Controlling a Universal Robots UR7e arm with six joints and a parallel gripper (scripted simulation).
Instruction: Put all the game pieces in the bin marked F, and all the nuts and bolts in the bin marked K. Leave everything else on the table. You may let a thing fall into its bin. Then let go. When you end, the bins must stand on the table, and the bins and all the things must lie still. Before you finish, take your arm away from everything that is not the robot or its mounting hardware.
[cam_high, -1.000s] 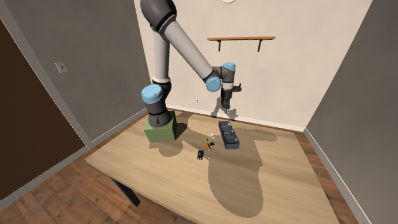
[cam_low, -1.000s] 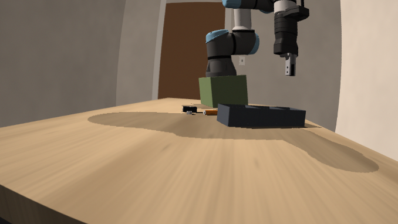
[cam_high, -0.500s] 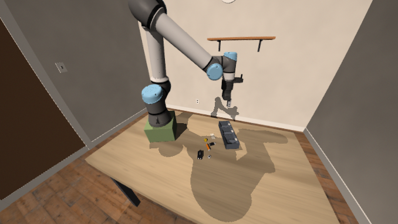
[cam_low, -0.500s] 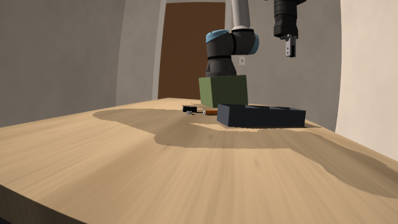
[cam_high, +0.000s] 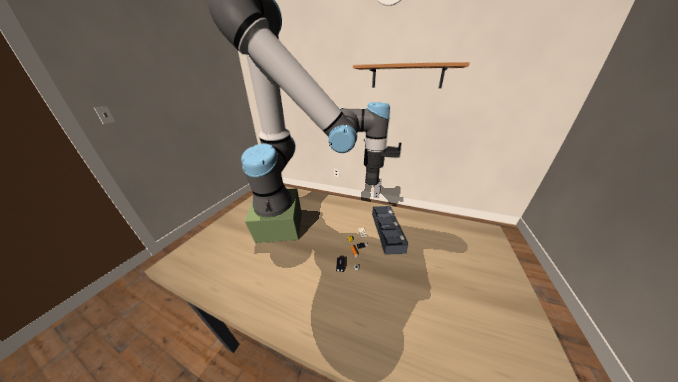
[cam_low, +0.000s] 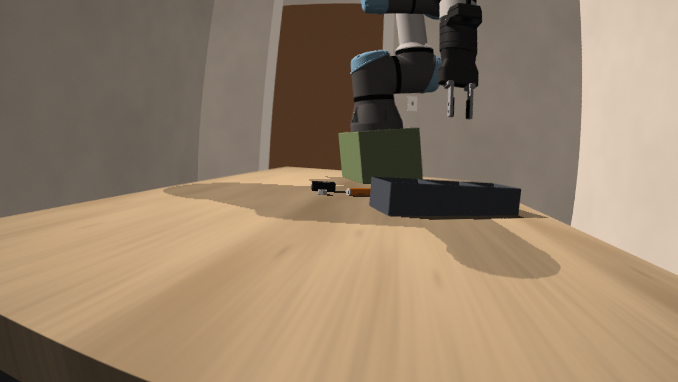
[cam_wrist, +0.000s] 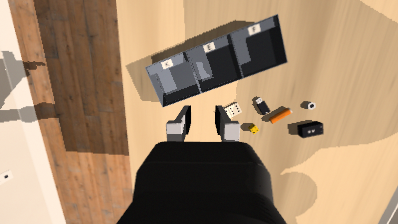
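My gripper is now 50 mm past the yellow die, 130 mm to the left of it and 170 mm above it. Also, from my hand: white domino (30 mm behind, 70 mm to the right, 170 mm below); then black USB stick (140 mm to the right, 180 mm below); then dark bin row (70 mm ahead, 10 mm to the right, 160 mm below).
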